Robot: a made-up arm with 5 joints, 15 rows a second.
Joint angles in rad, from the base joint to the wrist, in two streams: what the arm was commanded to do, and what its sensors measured. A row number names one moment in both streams.
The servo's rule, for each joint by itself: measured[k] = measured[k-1] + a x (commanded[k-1-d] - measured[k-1]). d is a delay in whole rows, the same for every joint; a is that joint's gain. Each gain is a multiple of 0.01, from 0.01 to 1. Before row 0 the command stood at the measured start. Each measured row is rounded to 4 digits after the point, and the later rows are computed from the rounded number. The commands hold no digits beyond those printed.
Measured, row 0: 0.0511 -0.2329 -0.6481 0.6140 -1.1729
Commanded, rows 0 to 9: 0.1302 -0.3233 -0.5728 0.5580 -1.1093; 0.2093 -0.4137 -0.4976 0.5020 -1.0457; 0.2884 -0.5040 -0.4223 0.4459 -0.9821; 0.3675 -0.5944 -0.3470 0.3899 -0.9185; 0.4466 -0.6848 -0.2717 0.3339 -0.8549; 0.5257 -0.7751 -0.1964 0.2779 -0.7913; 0.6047 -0.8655 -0.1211 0.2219 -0.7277; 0.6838 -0.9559 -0.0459 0.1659 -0.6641; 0.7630 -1.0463 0.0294 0.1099 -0.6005; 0.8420 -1.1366 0.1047 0.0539 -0.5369
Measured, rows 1 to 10: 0.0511 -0.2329 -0.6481 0.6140 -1.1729; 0.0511 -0.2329 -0.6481 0.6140 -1.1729; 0.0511 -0.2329 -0.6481 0.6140 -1.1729; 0.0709 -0.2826 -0.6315 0.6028 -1.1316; 0.1055 -0.3547 -0.6020 0.5826 -1.0758; 0.1512 -0.4368 -0.5625 0.5553 -1.0149; 0.2053 -0.5235 -0.5151 0.5222 -0.9522; 0.2656 -0.6122 -0.4616 0.4845 -0.8890; 0.3306 -0.7018 -0.4033 0.4432 -0.8255; 0.3991 -0.7918 -0.3412 0.3989 -0.7619
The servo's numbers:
d 3
a 0.25 0.55 0.22 0.20 0.65

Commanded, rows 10 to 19: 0.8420 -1.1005 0.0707 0.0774 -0.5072; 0.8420 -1.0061 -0.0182 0.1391 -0.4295; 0.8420 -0.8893 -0.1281 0.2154 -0.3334; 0.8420 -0.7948 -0.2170 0.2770 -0.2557; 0.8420 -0.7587 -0.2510 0.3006 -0.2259; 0.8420 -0.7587 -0.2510 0.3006 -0.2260; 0.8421 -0.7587 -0.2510 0.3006 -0.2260; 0.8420 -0.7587 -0.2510 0.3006 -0.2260; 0.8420 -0.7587 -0.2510 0.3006 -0.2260; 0.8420 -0.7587 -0.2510 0.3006 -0.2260
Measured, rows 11 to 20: 0.4703 -0.8821 -0.2762 0.3523 -0.6983; 0.5435 -0.9724 -0.2090 0.3038 -0.6347; 0.6181 -1.0627 -0.1400 0.2538 -0.5711; 0.6741 -1.0835 -0.0936 0.2185 -0.5296; 0.7161 -1.0409 -0.0770 0.2026 -0.4645; 0.7476 -0.9575 -0.0882 0.2052 -0.3793; 0.7712 -0.8680 -0.1165 0.2196 -0.2990; 0.7889 -0.8079 -0.1461 0.2358 -0.2515; 0.8022 -0.7808 -0.1692 0.2488 -0.2349; 0.8122 -0.7686 -0.1872 0.2592 -0.2291
